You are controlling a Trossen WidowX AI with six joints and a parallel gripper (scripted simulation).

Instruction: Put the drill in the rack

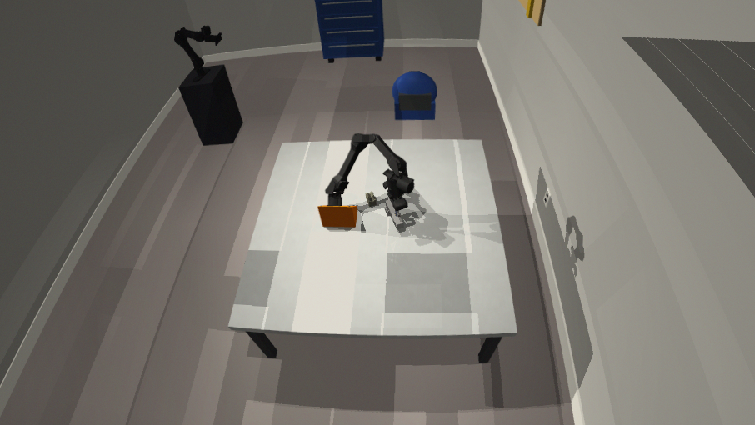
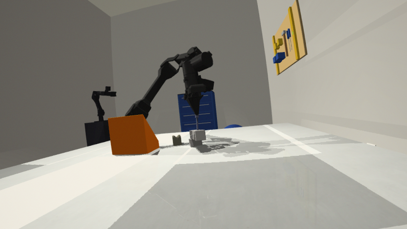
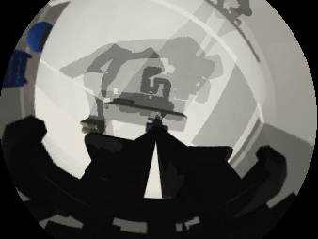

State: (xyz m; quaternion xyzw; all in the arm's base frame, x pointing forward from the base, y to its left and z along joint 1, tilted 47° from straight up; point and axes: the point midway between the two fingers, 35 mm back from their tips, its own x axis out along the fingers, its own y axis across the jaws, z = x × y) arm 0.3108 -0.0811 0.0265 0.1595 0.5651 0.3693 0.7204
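My gripper tip is 3 cm above the blue drill. Round my gripper tip: rack 16 cm to the left, 14 cm behind, 11 cm below.
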